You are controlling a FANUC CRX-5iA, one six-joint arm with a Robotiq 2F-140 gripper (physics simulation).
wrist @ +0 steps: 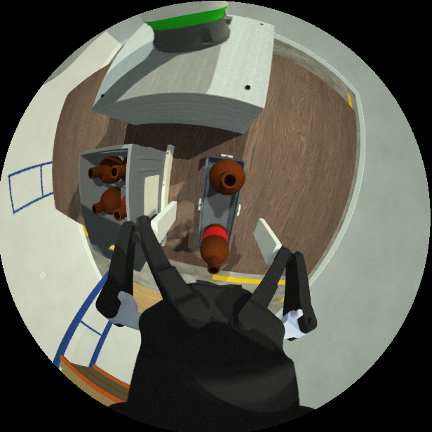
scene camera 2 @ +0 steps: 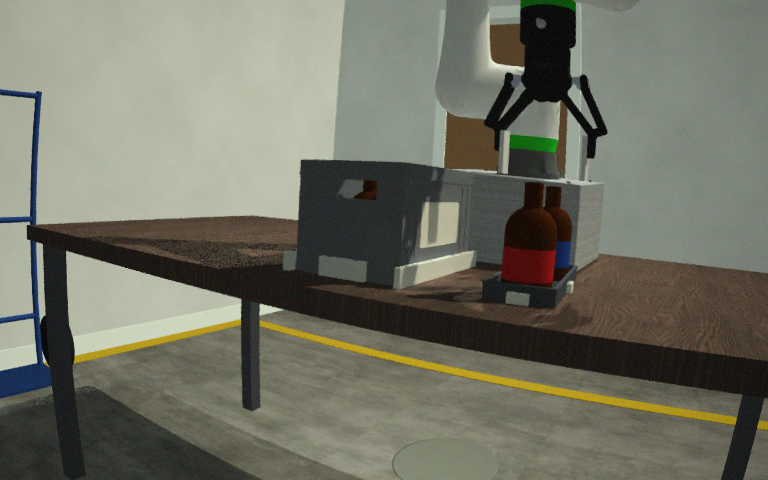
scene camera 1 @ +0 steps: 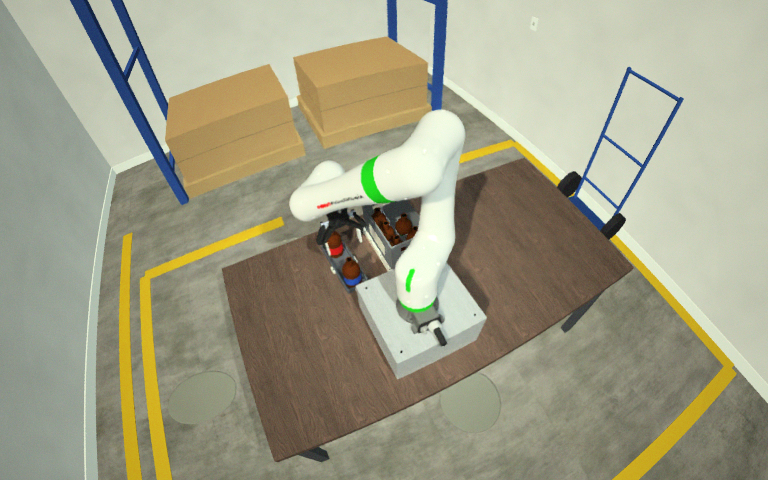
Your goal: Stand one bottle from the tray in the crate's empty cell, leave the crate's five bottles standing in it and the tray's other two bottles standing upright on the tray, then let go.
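Places are measured from the arm's base along level axes (x down, y right, z back), in metres.
Pixels of known places: gripper, fingertip midpoint: (scene camera 2: 542,177) (scene camera 1: 344,246); arm's base, origin of the base link: (scene camera 2: 528,176) (scene camera 1: 417,305).
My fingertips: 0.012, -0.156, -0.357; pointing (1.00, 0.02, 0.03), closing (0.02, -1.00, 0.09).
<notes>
For each thing: its top centre in the pictures, then the offset to it from my fingertips, as dx, dy, dz.
- tray, middle of its top: (scene camera 2: 537,271) (scene camera 1: 343,262) +0.147, -0.014, -0.030
- red-label bottle, middle of its top: (scene camera 2: 534,182) (scene camera 1: 330,229) +0.012, -0.029, -0.119
- blue-label bottle, middle of its top: (scene camera 2: 553,186) (scene camera 1: 349,259) +0.012, -0.001, +0.060
- grey crate, middle of its top: (scene camera 2: 394,165) (scene camera 1: 395,217) -0.003, +0.243, -0.062
The tray (scene camera 1: 341,260) (scene camera 2: 492,294) (wrist: 220,210) holds two upright brown bottles: a red-label bottle (scene camera 1: 335,245) (scene camera 2: 529,249) (wrist: 214,245) at the end away from the robot base, and a blue-label bottle (scene camera 1: 351,271) (scene camera 2: 562,249) (wrist: 227,176) at the end near it. A third tray bottle does not show in these views. My gripper (scene camera 1: 342,236) (scene camera 2: 544,169) (wrist: 216,218) is wide open and empty, above the tray and its bottles. The grey crate (scene camera 1: 398,257) (scene camera 2: 356,232) (wrist: 142,167) holds several brown bottles; its walls hide part of the inside, and the empty cell cannot be made out.
The grey robot base block (scene camera 1: 421,319) (scene camera 2: 586,215) (wrist: 185,100) stands behind the crate and tray. The wooden table's edge (scene camera 2: 509,328) runs close to the tray's far end. Cardboard boxes (scene camera 1: 226,124) and a blue hand truck (scene camera 1: 623,152) stand on the floor.
</notes>
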